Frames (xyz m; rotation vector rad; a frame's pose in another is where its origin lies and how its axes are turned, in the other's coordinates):
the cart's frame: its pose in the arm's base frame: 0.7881 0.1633 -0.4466 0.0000 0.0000 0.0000
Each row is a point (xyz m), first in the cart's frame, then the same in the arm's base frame.
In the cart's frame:
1: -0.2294 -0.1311 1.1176
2: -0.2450 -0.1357 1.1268
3: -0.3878 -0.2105 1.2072
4: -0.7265 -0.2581 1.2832
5: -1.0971 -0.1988 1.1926
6: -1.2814 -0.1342 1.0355
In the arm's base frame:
1: 0.5587 0.0322 0.6710
2: 0.5431 0.0276 0.6802
3: 0.4003 -0.0472 0.7606
4: 0.0616 -0.0948 0.8366
5: -0.3090 -0.0355 0.7460
6: -0.4933 0.0291 0.5889

